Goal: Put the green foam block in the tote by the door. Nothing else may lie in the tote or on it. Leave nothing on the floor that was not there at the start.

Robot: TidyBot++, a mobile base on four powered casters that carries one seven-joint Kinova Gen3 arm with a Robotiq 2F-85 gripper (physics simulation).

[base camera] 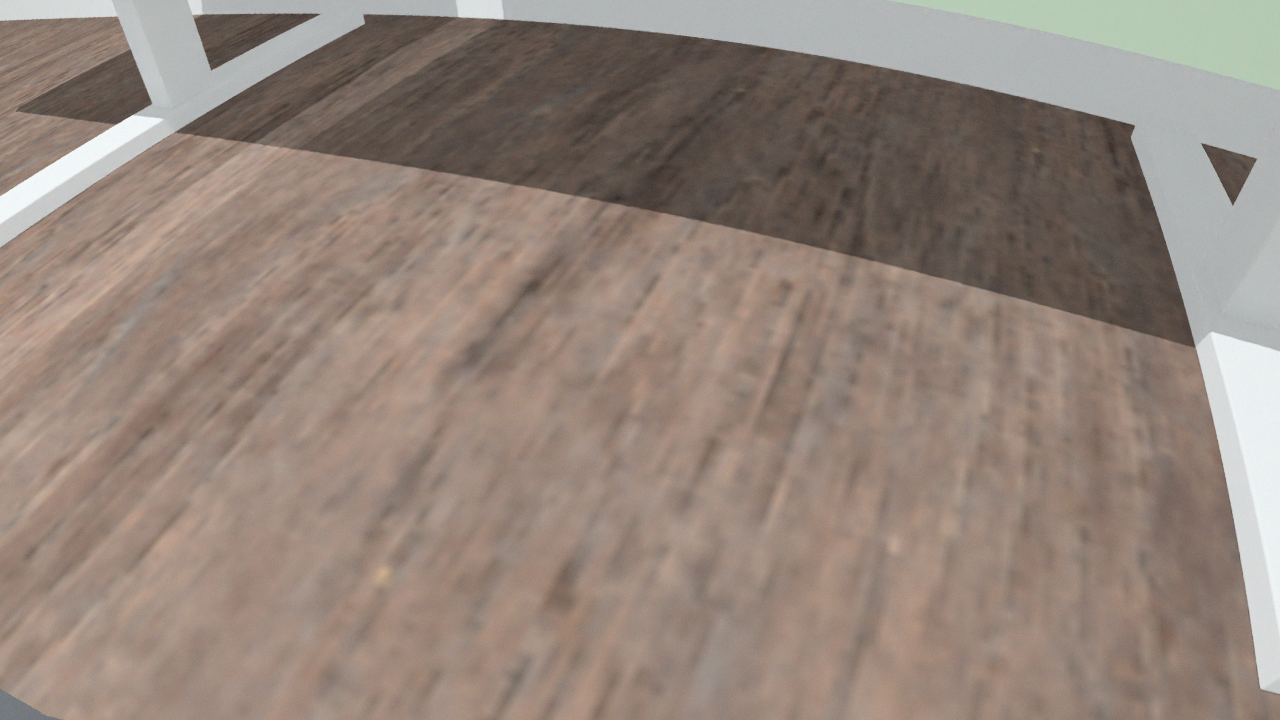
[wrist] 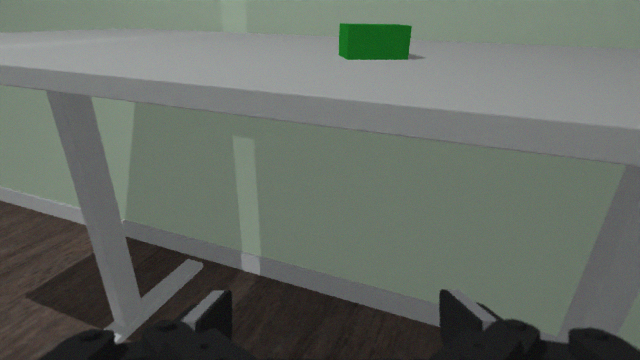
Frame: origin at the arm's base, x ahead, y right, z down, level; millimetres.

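Seen in the pictures: gripper, fingertip midpoint: (wrist: 335, 313).
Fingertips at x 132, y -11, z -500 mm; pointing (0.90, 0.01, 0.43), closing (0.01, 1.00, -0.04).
Note:
Offsets run from my fingertips to a thing's top centre. "*": to the spot under its first point. Level surfaces: height alone.
The green foam block {dy +60, dx +460, dz -99 mm} (wrist: 376, 42) lies on the white table {dz -54 mm} (wrist: 210, 62), right of the middle in the upper part of the wrist view, set back from the table's front edge. My gripper (wrist: 335, 313) is open and empty at the bottom of the wrist view. Its fingers stand wide apart, in front of the table and lower than its top in the picture, well apart from the block. The tote and the door do not show in either view.
The table's left leg (base camera: 165, 53) (wrist: 95, 200) and right leg {* dy +471, dx +415, dz +262 mm} (wrist: 597, 255) stand on the wooden floor {dz +896 mm} (base camera: 626, 447) (wrist: 47, 250). White foot bars (base camera: 80, 170) (base camera: 1248, 465) run along both sides in the base camera view. A pale green wall (base camera: 1163, 31) (wrist: 350, 210) with a baseboard (wrist: 320, 287) rises behind the table.

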